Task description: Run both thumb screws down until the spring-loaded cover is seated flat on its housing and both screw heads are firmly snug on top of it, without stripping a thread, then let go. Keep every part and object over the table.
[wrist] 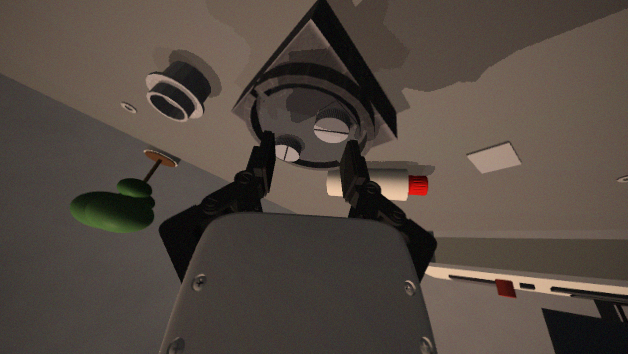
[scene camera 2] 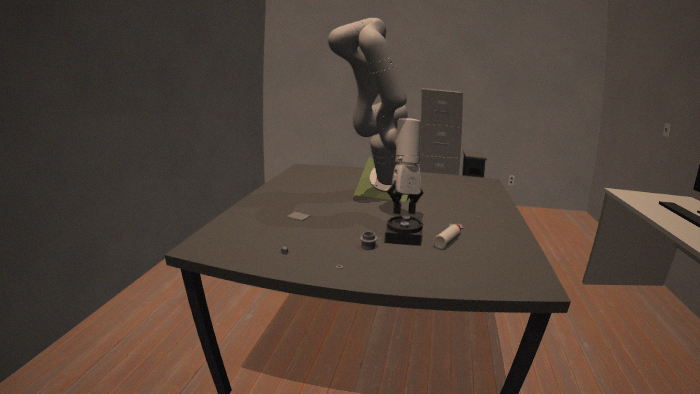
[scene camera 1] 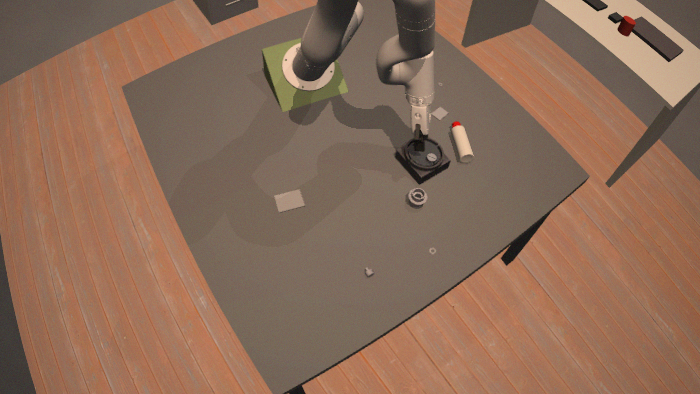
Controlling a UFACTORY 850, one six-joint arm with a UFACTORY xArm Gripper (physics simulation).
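Observation:
A dark square housing [scene camera 1: 421, 175] [scene camera 2: 403, 238] [wrist: 370, 75] stands on the table with a round cover [wrist: 306, 145] inside its raised ring. Two slotted pale screw heads are on the cover. The nearer screw [wrist: 331, 130] shows its knurled side in the wrist view; the fingers hide it in scene camera 1. The farther screw [scene camera 1: 431, 157] [wrist: 287, 153] is partly behind a finger in the wrist view. Whether the cover is flat or the heads touch it, I cannot tell. My gripper [scene camera 1: 419, 145] [scene camera 2: 405, 212] [wrist: 309, 148] is open and empty, just above the nearer screw.
A white bottle [scene camera 1: 462, 144] [scene camera 2: 446, 237] with a red cap lies beside the housing. A flanged ring part [scene camera 1: 417, 197] [scene camera 2: 368, 241] stands in front. A washer [scene camera 1: 432, 251] and small piece [scene camera 1: 369, 272] lie near the front edge; flat plates [scene camera 1: 289, 200] [scene camera 1: 440, 113] lie left and behind.

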